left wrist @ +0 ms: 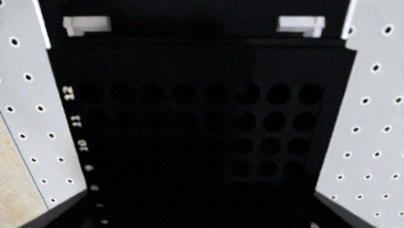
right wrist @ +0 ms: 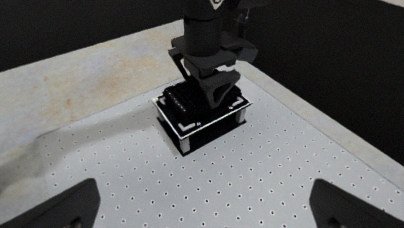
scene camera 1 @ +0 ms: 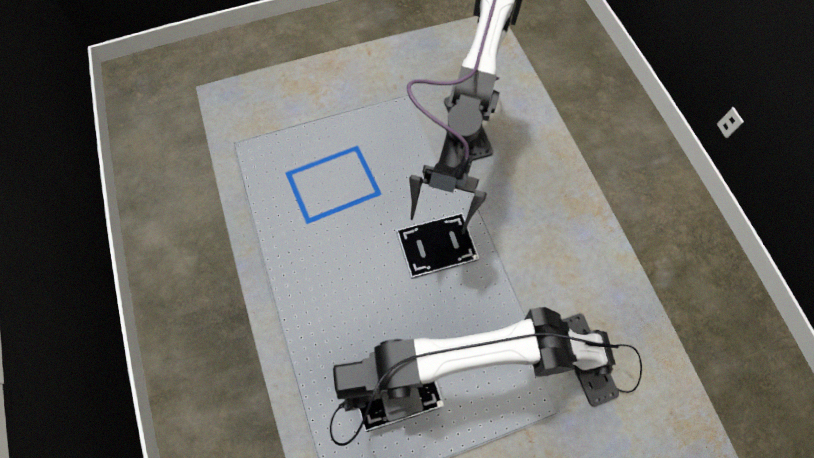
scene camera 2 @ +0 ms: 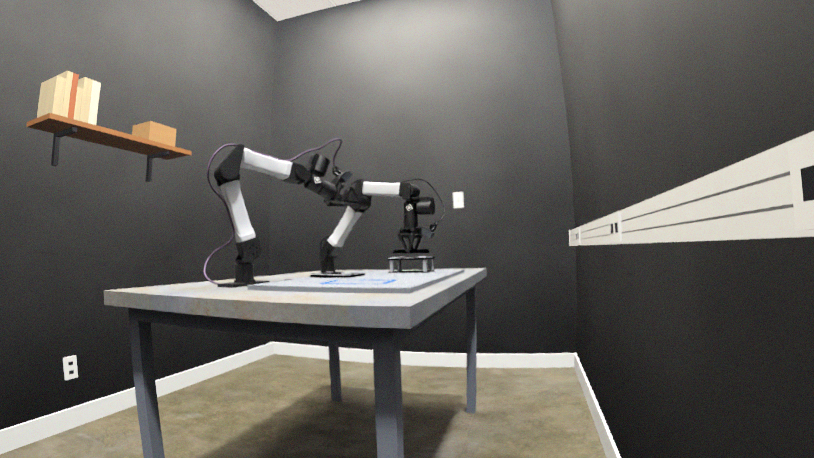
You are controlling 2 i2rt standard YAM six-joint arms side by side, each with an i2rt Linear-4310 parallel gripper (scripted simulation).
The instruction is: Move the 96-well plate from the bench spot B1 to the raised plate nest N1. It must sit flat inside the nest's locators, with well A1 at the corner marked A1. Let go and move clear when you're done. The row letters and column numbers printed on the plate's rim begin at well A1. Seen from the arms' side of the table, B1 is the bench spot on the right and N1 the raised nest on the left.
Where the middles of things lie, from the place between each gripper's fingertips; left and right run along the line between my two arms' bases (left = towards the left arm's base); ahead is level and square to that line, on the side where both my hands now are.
Scene:
Right now my left hand is right at the black 96-well plate (left wrist: 195,154). Also, from my left hand: black fixture (scene camera 1: 440,252): 27 cm to the right, 21 cm behind, 8 cm below.
The black fixture lies 4 cm behind my right hand (scene camera 2: 354,203), 5 cm to the right of it and 27 cm below it. Round my right hand: black 96-well plate: 17 cm ahead, 22 cm to the left, 19 cm below.

